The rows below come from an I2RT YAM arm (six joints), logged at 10 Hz.
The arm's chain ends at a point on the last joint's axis. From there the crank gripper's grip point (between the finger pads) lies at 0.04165 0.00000 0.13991 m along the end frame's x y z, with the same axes.
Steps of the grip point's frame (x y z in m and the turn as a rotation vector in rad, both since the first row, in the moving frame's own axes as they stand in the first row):
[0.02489 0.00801 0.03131 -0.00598 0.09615 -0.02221]
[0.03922 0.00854 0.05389 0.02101 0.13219 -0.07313]
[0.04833 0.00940 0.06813 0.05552 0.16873 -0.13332]
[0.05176 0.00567 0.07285 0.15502 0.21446 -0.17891]
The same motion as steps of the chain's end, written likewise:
[0.01165 0.00826 0.03595 -0.00598 0.09615 -0.02221]
[0.02138 0.01512 0.06066 0.02101 0.13219 -0.07313]
[0.02639 0.02398 0.07745 0.05552 0.16873 -0.13332]
[0.02580 0.03629 0.08706 0.15502 0.21446 -0.17891]

